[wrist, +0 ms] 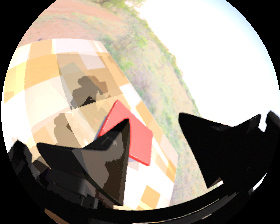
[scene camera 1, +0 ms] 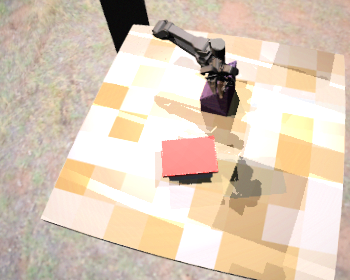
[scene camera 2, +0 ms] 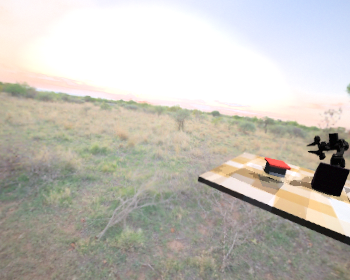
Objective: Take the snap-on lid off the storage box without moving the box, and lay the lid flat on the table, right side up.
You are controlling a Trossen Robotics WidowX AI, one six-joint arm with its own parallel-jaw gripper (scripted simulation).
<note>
I see my gripper (scene camera 1: 218, 96) and a lid (scene camera 1: 191, 156).
The lid shows as well in the wrist view (wrist: 141, 136). My gripper is seen too in the wrist view (wrist: 155, 119).
</note>
